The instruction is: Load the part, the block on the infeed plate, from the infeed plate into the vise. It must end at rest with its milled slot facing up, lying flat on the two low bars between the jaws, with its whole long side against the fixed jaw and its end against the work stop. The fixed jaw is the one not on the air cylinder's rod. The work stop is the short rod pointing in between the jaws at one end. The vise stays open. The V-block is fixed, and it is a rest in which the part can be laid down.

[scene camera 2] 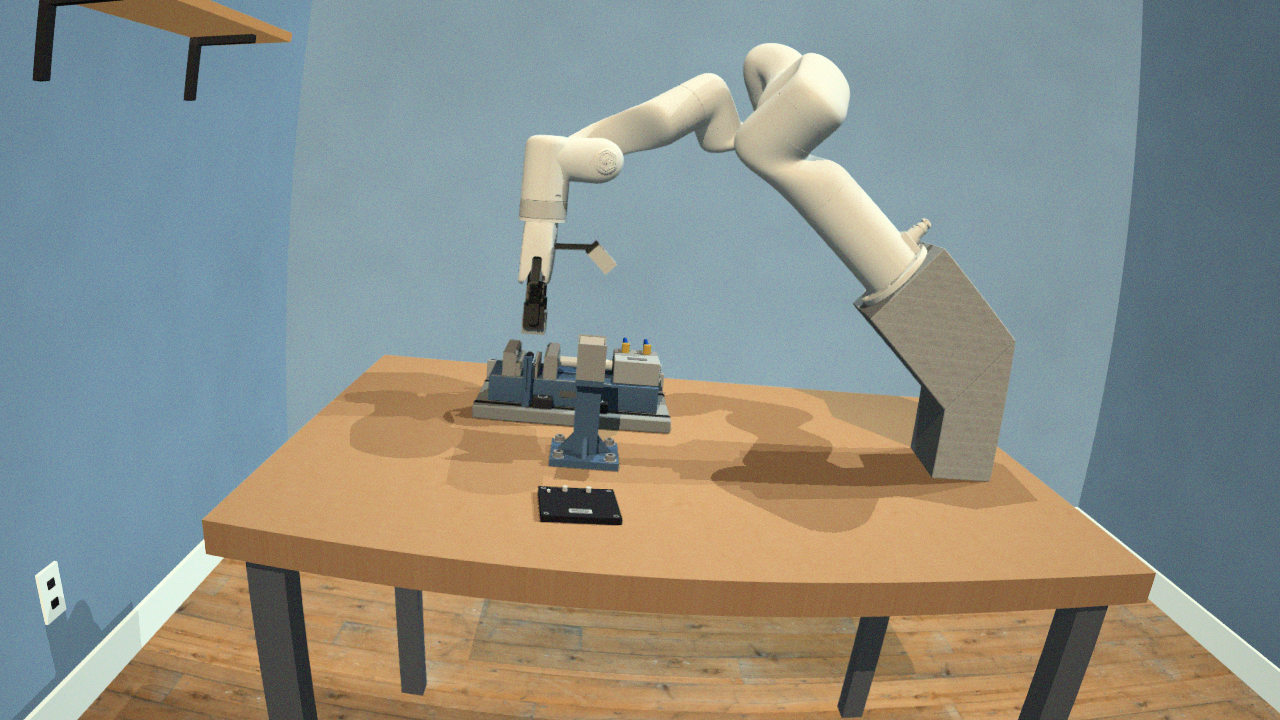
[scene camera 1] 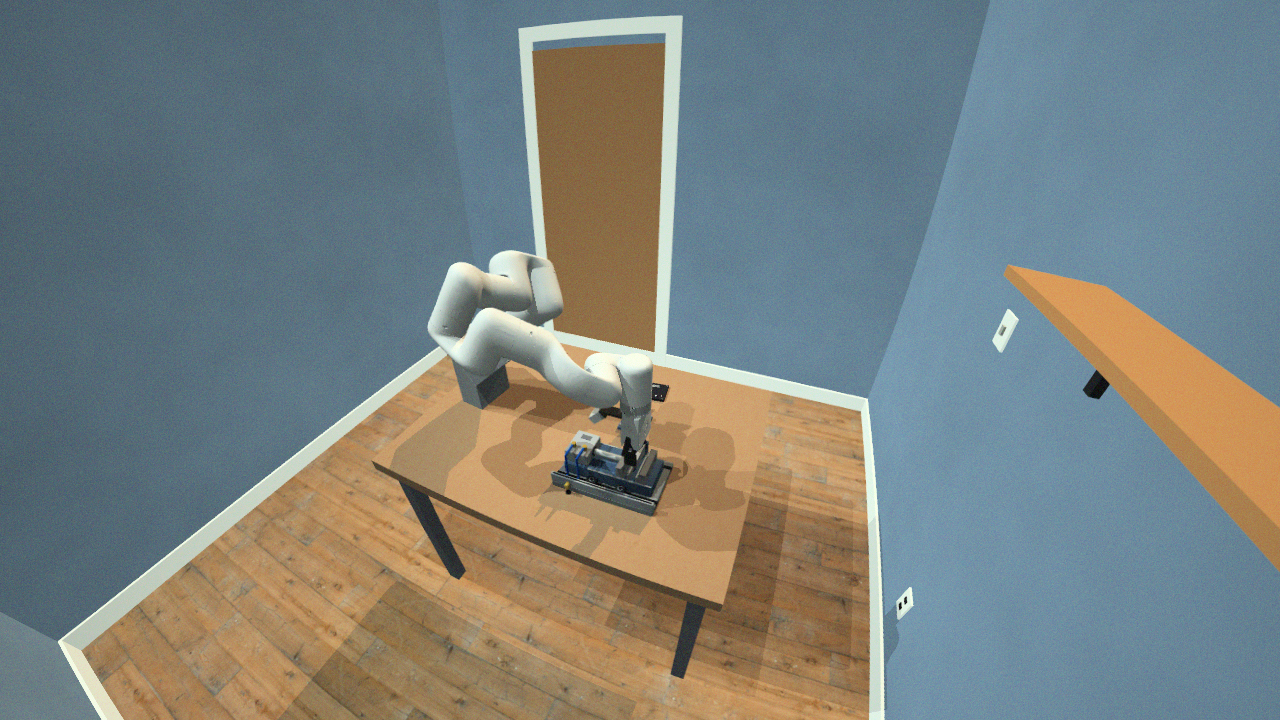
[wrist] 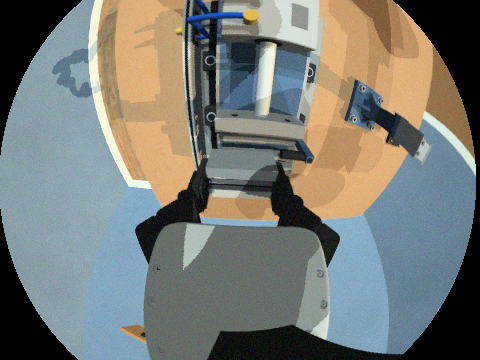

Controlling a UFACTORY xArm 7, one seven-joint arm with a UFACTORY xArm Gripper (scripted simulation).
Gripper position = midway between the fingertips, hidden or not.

In view: my gripper (scene camera 2: 534,324), a grey block (wrist: 247,174), a moving jaw (wrist: 246,123) and a white cylinder rod (wrist: 267,54).
My gripper shows as well in scene camera 1 (scene camera 1: 634,455) and in the wrist view (wrist: 241,171).
